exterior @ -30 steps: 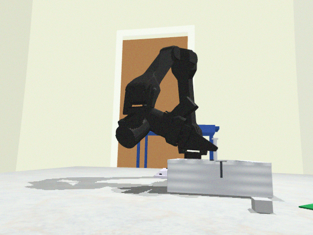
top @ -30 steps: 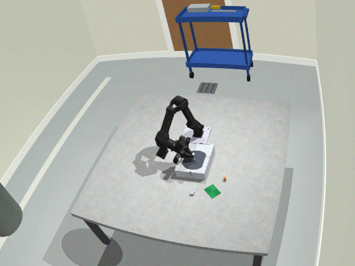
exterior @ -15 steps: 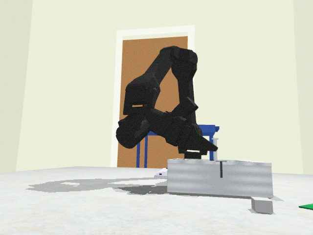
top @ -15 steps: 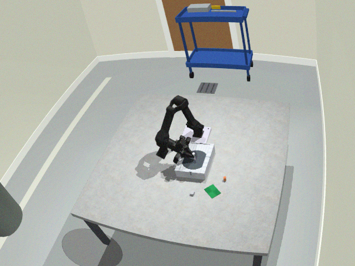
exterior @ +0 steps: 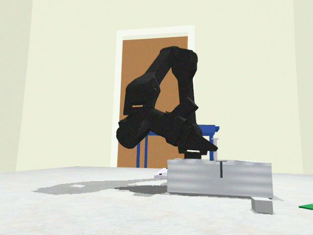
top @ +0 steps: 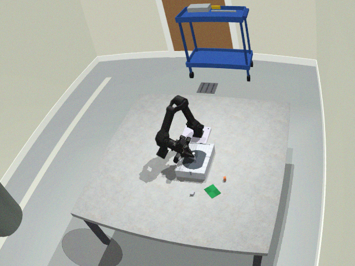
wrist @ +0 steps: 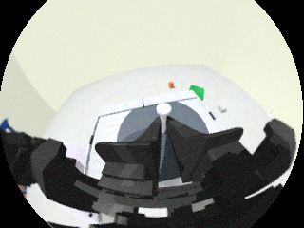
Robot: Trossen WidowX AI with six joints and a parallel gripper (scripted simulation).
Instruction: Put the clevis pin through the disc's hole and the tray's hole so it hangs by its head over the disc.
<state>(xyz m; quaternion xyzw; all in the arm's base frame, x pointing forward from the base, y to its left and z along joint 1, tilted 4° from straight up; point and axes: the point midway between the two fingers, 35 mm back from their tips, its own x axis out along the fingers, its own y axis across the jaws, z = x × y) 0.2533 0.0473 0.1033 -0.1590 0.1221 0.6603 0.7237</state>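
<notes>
Right now my gripper tip is right at the steel clevis pin. The rest, counted from my gripper tip: dark aluminium disc (3 cm below); then small orange cube (8 cm ahead, 21 cm to the left, 7 cm below); then rimmed steel tray (2 cm behind, 1 cm to the right, 4 cm below).
</notes>
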